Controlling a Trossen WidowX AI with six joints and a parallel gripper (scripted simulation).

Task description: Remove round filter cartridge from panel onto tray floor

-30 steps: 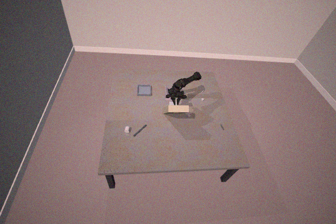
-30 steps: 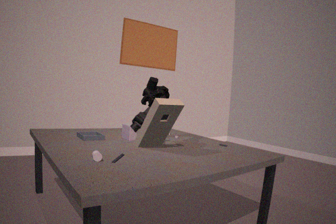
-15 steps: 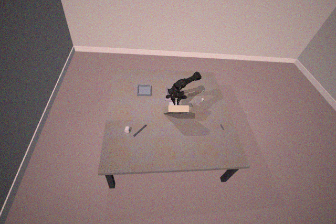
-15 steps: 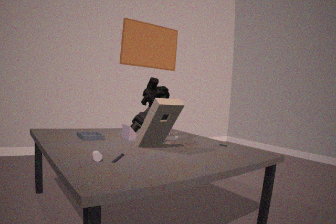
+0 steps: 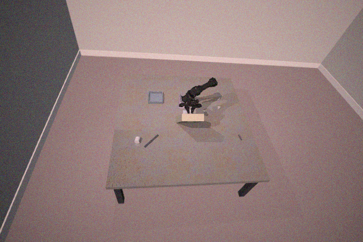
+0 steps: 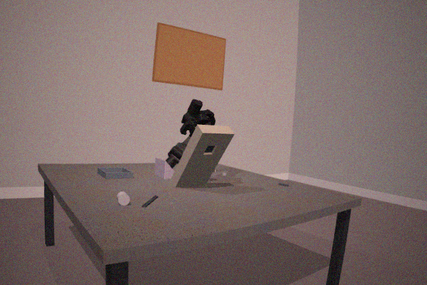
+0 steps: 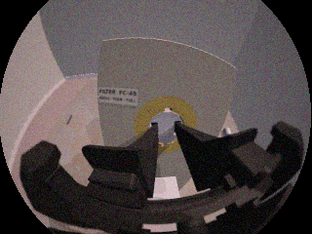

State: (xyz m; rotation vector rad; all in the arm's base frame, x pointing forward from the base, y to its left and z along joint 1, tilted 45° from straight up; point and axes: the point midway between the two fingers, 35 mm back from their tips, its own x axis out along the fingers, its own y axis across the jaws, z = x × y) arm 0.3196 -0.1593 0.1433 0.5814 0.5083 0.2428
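The round filter cartridge lies 10 mm ahead of my gripper tip and 10 mm below it. Round my gripper tip: blue-grey tray (430 mm behind, 270 mm to the right, 220 mm below); short dark piece (90 mm ahead, 500 mm to the left, 230 mm below); tan service panel (40 mm behind, 80 mm below).
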